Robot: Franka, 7 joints.
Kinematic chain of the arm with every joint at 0, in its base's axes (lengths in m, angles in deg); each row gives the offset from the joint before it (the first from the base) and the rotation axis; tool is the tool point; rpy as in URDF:
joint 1: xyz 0 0 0.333 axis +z
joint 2: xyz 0 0 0 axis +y
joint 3: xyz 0 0 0.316 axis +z
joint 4: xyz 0.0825 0 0 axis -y
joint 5: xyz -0.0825 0 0.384 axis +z
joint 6: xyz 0 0 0 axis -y
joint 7: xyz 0.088 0 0 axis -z
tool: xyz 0 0 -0.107 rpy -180 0 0
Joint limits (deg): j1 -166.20..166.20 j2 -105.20..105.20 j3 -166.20..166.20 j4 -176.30..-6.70 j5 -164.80..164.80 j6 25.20..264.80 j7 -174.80..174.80
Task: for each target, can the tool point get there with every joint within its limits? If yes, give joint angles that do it. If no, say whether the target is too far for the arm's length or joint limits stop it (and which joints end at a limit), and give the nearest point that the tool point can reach.
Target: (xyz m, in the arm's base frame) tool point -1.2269 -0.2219 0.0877
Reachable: no: too far | nearest point -0.8283 -0.1498 0.1674 | short by 0.413 m
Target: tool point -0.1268 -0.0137 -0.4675
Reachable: no: joint limits stop it (at a limit: joint 1, joint 2) | nearest point -0.1553 -0.0237 -0.3452 | short by 0.126 m
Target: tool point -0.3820 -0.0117 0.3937
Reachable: yes | joints 44.13 38.64 133.28 -155.55 49.82 134.31 -91.38
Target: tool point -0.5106 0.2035 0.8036
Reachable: yes | joints -55.47 -13.21 -122.44 -74.94 62.45 220.57 -21.11
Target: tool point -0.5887 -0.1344 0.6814
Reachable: yes | joints -130.84 33.87 -77.88 -70.87 109.68 46.43 -85.15
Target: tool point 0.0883 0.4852 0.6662
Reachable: yes | joints -12.96 7.14 95.70 -81.08 6.25 61.76 25.34
